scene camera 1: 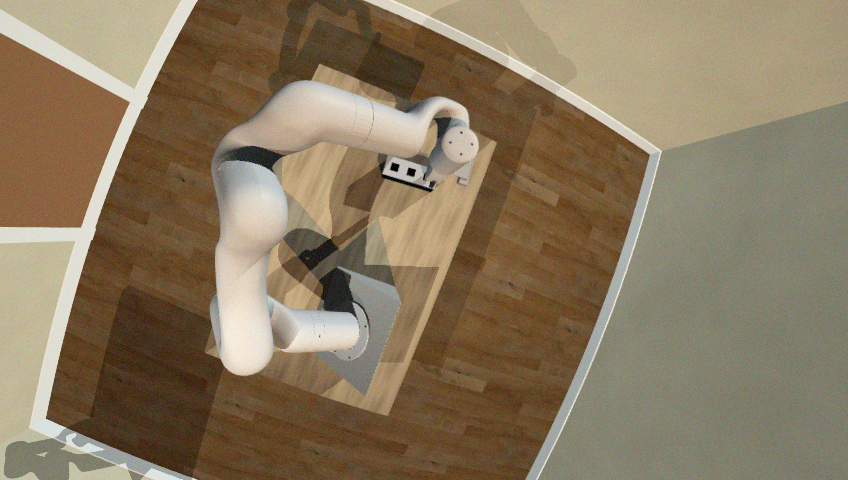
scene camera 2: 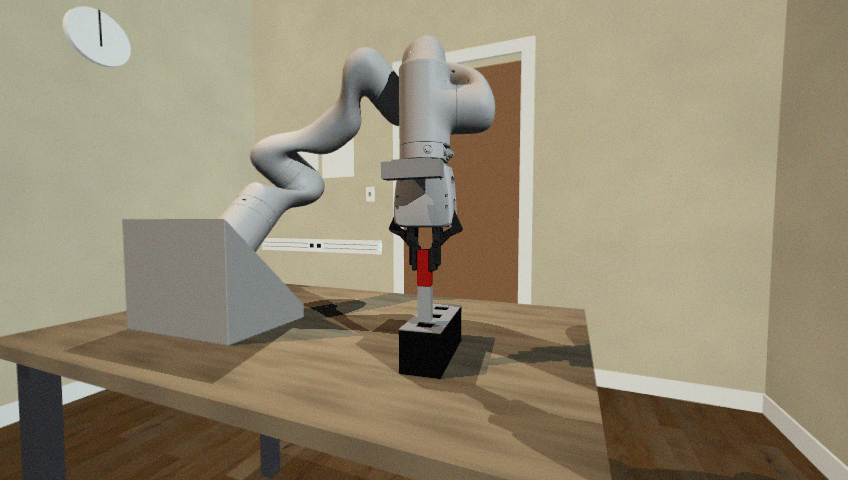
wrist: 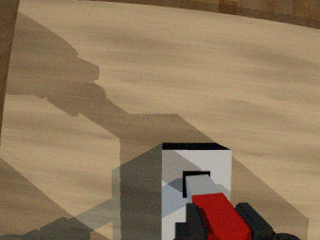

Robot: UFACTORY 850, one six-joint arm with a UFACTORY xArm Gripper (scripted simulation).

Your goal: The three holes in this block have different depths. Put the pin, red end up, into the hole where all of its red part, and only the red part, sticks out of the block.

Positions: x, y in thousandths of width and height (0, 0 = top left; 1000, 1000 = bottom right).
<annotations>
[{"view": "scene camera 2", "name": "my gripper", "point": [502, 561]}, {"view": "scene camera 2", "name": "black block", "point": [502, 734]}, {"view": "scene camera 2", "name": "pin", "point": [501, 574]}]
</annotations>
